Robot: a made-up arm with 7 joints. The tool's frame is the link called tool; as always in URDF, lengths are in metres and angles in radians. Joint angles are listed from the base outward.
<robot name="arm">
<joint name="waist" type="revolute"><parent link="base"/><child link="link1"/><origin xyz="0.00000 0.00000 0.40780"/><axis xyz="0 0 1"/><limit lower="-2.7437" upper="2.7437"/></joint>
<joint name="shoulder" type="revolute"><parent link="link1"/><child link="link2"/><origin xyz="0.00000 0.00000 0.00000"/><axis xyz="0 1 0"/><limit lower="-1.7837" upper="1.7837"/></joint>
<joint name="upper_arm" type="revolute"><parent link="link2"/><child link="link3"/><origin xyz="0.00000 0.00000 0.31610"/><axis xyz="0 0 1"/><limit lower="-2.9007" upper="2.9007"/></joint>
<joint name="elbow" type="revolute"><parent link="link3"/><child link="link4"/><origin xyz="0.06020 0.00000 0.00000"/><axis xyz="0 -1 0"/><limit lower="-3.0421" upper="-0.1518"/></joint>
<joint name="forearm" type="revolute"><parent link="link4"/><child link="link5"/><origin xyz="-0.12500 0.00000 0.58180"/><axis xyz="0 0 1"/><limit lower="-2.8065" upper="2.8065"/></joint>
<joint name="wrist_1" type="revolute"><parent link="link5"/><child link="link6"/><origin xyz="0.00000 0.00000 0.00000"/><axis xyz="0 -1 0"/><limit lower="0.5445" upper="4.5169"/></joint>
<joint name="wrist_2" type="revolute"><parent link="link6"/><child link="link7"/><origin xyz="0.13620 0.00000 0.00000"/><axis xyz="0 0 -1"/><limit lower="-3.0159" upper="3.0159"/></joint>
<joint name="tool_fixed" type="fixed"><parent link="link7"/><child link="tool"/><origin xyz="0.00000 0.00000 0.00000" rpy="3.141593 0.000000 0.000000"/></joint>
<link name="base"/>
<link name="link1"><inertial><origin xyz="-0.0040 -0.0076 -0.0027"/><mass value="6.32"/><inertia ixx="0.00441" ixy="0" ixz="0" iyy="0.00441" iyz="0" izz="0.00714"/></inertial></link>
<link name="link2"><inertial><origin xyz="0.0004 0.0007 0.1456"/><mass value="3.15"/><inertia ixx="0.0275" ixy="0" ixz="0" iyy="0.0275" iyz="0" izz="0.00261"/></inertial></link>
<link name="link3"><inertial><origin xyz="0.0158 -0.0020 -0.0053"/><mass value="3.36"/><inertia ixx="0.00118" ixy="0" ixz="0" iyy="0.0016" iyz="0" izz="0.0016"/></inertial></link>
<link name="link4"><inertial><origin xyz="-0.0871 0.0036 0.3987"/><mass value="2.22"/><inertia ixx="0.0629" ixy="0" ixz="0.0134" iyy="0.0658" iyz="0" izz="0.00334"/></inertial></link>
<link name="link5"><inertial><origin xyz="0.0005 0.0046 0.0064"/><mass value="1.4"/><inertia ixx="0.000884" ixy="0" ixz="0" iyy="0.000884" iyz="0" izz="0.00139"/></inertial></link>
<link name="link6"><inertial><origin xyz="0.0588 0.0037 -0.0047"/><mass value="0.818"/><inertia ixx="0.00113" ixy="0" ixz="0" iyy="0.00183" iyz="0" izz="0.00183"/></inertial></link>
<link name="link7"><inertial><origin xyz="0.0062 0.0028 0.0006"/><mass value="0.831"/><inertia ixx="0.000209" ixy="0" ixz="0" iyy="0.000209" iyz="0" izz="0.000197"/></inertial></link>
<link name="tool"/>
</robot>
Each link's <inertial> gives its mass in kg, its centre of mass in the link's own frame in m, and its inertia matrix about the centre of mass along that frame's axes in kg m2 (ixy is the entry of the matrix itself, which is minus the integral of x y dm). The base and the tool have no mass. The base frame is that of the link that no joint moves.
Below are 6 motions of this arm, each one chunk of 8 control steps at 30 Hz.
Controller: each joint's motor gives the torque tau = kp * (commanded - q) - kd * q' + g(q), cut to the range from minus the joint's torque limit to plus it. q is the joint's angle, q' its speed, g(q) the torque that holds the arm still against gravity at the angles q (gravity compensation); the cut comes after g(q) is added. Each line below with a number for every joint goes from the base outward.
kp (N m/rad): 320 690 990 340 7.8 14 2.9
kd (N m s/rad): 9 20 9.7 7.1 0.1 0.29 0.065
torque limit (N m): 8.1 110 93 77 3.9 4.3 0.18
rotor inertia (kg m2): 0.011 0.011 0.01 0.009 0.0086 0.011 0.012
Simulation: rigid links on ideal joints. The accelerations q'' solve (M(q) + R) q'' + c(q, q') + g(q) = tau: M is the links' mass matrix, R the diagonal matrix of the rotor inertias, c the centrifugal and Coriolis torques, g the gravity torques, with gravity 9.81 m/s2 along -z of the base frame. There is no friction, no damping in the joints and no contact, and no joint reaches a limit. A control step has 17 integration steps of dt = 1/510 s. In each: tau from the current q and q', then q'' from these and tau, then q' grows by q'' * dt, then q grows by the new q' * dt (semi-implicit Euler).
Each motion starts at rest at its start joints. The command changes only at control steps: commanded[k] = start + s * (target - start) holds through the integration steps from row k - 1 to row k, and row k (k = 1, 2, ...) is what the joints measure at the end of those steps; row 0 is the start. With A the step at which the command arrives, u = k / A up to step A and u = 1 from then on. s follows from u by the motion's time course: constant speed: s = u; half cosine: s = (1 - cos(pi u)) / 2; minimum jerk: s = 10 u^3 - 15 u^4 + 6 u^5; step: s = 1 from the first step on.
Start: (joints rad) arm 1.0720 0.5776 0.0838 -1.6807 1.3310 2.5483 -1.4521
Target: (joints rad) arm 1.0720 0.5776 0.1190 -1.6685 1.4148 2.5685 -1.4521
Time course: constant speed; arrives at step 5
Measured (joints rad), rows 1 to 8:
1: 1.0676 0.5781 0.0899 -1.6798 1.3358 2.5519 -1.4520
2: 1.0643 0.5788 0.0962 -1.6778 1.3517 2.5576 -1.4517
3: 1.0622 0.5792 0.1029 -1.6753 1.3774 2.5644 -1.4513
4: 1.0613 0.5791 0.1099 -1.6726 1.4078 2.5710 -1.4508
5: 1.0615 0.5787 0.1171 -1.6700 1.4364 2.5768 -1.4503
6: 1.0670 0.5777 0.1185 -1.6682 1.4543 2.5776 -1.4502
7: 1.0723 0.5767 0.1199 -1.6676 1.4534 2.5746 -1.4505
8: 1.0769 0.5762 0.1210 -1.6674 1.4361 2.5693 -1.4513

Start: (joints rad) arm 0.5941 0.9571 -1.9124 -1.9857 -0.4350 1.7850 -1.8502
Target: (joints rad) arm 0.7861 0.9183 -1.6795 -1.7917 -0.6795 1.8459 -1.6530
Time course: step
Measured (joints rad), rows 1 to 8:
1: 0.5204 0.9142 -1.8251 -1.8938 -0.5062 1.6794 -1.8531
2: 0.3709 0.8931 -1.6606 -1.7464 -0.6502 1.6249 -1.8482
3: 0.3220 0.9407 -1.6188 -1.7205 -0.7486 1.8521 -1.8129
4: 0.3651 0.9635 -1.6456 -1.7842 -0.7796 2.0879 -1.7449
5: 0.4310 0.9437 -1.6696 -1.8479 -0.7965 2.1261 -1.6623
6: 0.4813 0.9194 -1.6798 -1.8694 -0.8058 1.9775 -1.5893
7: 0.5062 0.9112 -1.6794 -1.8519 -0.7792 1.7781 -1.5297
8: 0.5202 0.9146 -1.6808 -1.8209 -0.7130 1.6615 -1.4827

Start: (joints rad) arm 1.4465 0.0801 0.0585 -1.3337 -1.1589 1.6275 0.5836
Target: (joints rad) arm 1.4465 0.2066 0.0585 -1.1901 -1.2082 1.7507 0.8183
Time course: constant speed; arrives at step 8
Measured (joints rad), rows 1 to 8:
1: 1.4467 0.0880 0.0586 -1.3223 -1.1620 1.6287 0.5869
2: 1.4469 0.1033 0.0586 -1.3004 -1.1689 1.6388 0.5990
3: 1.4466 0.1196 0.0584 -1.2779 -1.1771 1.6605 0.6223
4: 1.4460 0.1349 0.0583 -1.2581 -1.1844 1.6877 0.6569
5: 1.4456 0.1499 0.0582 -1.2399 -1.1904 1.7125 0.7005
6: 1.4456 0.1653 0.0583 -1.2221 -1.1954 1.7308 0.7482
7: 1.4460 0.1813 0.0585 -1.2046 -1.2003 1.7434 0.7949
8: 1.4466 0.1976 0.0586 -1.1874 -1.2058 1.7538 0.8368

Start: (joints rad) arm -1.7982 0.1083 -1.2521 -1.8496 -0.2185 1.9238 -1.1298
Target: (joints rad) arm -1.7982 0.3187 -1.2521 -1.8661 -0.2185 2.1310 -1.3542
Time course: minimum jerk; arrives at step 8
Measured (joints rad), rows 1 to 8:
1: -1.7986 0.1098 -1.2523 -1.8492 -0.2184 1.9252 -1.1303
2: -1.8009 0.1197 -1.2538 -1.8468 -0.2173 1.9354 -1.1344
3: -1.8068 0.1449 -1.2567 -1.8419 -0.2122 1.9658 -1.1479
4: -1.8153 0.1850 -1.2603 -1.8366 -0.1988 2.0210 -1.1753
5: -1.8240 0.2320 -1.2615 -1.8349 -0.1769 2.0914 -1.2184
6: -1.8271 0.2754 -1.2609 -1.8399 -0.1555 2.1549 -1.2755
7: -1.8217 0.3058 -1.2581 -1.8529 -0.1475 2.1862 -1.3379
8: -1.8106 0.3208 -1.2519 -1.8701 -0.1657 2.1737 -1.3929

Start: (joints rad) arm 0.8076 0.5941 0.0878 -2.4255 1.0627 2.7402 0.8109
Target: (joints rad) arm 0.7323 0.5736 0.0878 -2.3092 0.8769 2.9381 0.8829
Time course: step
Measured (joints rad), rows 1 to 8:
1: 0.7942 0.6020 0.0974 -2.4077 1.0632 2.7776 0.8226
2: 0.7834 0.6075 0.0965 -2.3747 1.0377 2.8343 0.8515
3: 0.7656 0.6011 0.0944 -2.3420 0.9729 2.8818 0.8864
4: 0.7461 0.5863 0.0895 -2.3130 0.8800 2.9153 0.9160
5: 0.7287 0.5702 0.0838 -2.2872 0.7889 2.9440 0.9316
6: 0.7152 0.5569 0.0805 -2.2657 0.7288 2.9735 0.9297
7: 0.7070 0.5475 0.0803 -2.2515 0.7138 3.0014 0.9125
8: 0.7060 0.5424 0.0805 -2.2464 0.7388 3.0212 0.8865

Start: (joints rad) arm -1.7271 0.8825 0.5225 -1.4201 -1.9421 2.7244 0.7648
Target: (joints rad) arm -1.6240 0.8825 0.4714 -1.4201 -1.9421 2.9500 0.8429
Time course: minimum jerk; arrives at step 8
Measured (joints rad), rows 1 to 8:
1: -1.7263 0.8824 0.5214 -1.4199 -1.9416 2.7258 0.7650
2: -1.7220 0.8819 0.5155 -1.4185 -1.9388 2.7344 0.7664
3: -1.7132 0.8813 0.5044 -1.4157 -1.9339 2.7571 0.7710
4: -1.7011 0.8809 0.4905 -1.4126 -1.9286 2.7969 0.7813
5: -1.6880 0.8809 0.4781 -1.4109 -1.9254 2.8506 0.7981
6: -1.6754 0.8811 0.4701 -1.4114 -1.9264 2.9090 0.8202
7: -1.6630 0.8815 0.4666 -1.4136 -1.9324 2.9591 0.8436
8: -1.6504 0.8821 0.4671 -1.4162 -1.9432 2.9878 0.8634

